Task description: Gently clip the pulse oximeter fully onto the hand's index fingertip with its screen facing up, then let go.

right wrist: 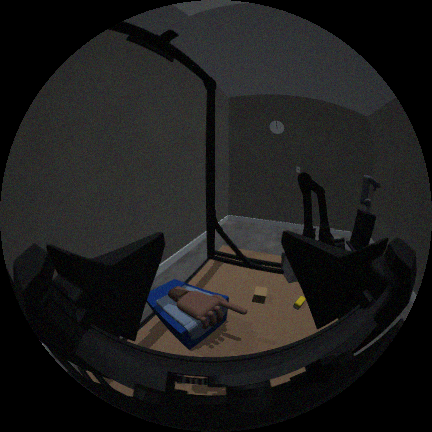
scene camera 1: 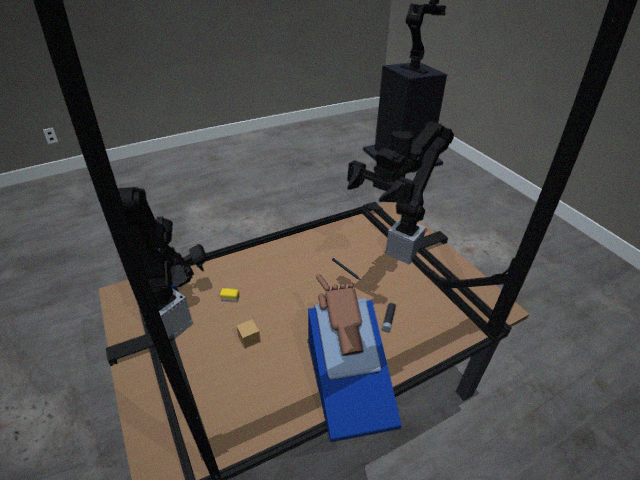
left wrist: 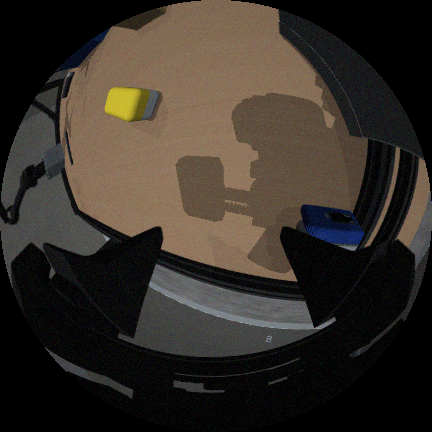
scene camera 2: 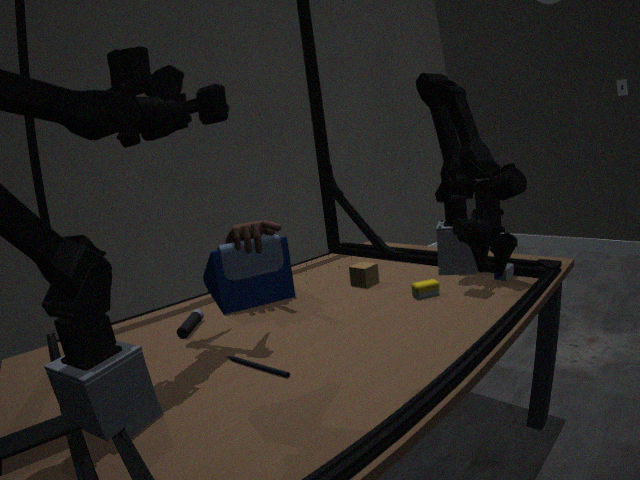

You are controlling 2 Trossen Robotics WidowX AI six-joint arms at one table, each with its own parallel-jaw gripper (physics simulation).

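Pixels of known places: left gripper, fingertip midpoint: (left wrist: 223, 232) (scene camera 2: 490, 274); right gripper, fingertip midpoint: (right wrist: 224, 238) (scene camera 1: 363, 193); left arm's base, link origin: (scene camera 1: 161, 299); right arm's base, link origin: (scene camera 1: 407, 228) (left wrist: 44, 166) (scene camera 2: 92, 355).
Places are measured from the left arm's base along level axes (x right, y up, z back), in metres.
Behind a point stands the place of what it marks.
Observation:
The blue-and-white pulse oximeter (left wrist: 330, 222) @[z -0.092, x -0.098, y -0.094 m] lies on the table near the left arm's base, a dark patch on its blue top. The left wrist view shows it beyond the finger at the right of the picture, which partly hides it; its pale side (scene camera 2: 509, 271) @[z -0.107, x -0.126, y -0.098 m] shows beside that gripper in scene camera 2. My left gripper (scene camera 1: 191, 267) @[z -0.165, x -0.078, y -0.085 m] (scene camera 2: 492, 269) @[z -0.165, x -0.078, y -0.085 m] (left wrist: 223, 232) @[z -0.165, x -0.078, y -0.085 m] is open and empty, above the table. My right gripper (scene camera 1: 370, 189) @[z -0.387, x 0.411, y 0.311 m] (right wrist: 224, 238) @[z -0.387, x 0.411, y 0.311 m] is open and empty, high above the table. The brown hand (scene camera 1: 343, 310) @[z -0.232, x 0.467, y 0.057 m] (scene camera 2: 253, 232) @[z -0.289, x 0.407, y 0.058 m] (right wrist: 199, 304) @[z -0.266, x 0.450, y 0.072 m] rests palm-down, its index finger (scene camera 1: 322, 282) (scene camera 2: 271, 225) (right wrist: 234, 307) extended and bare.
The hand lies on a pale pad on a blue wedge (scene camera 1: 361, 408) @[z -0.091, x 0.619, y -0.075 m] (scene camera 2: 258, 297) @[z -0.271, x 0.434, y -0.096 m]. A yellow-and-grey block (scene camera 1: 229, 294) @[z -0.187, x 0.076, y -0.089 m] (scene camera 2: 425, 288) @[z -0.212, x 0.065, y -0.096 m] (left wrist: 127, 104) @[z -0.183, x 0.047, y -0.087 m] and a wooden cube (scene camera 1: 248, 333) @[z -0.098, x 0.242, y -0.070 m] (scene camera 2: 363, 274) @[z -0.141, x 0.220, y -0.084 m] stand on the table. A dark cylinder (scene camera 1: 389, 316) @[z -0.410, x 0.528, y -0.094 m] (scene camera 2: 190, 324) @[z -0.436, x 0.508, y -0.099 m] and a pen (scene camera 1: 345, 268) @[z -0.529, x 0.294, y -0.112 m] (scene camera 2: 258, 366) @[z -0.538, x 0.286, y -0.112 m] lie nearer the right arm.

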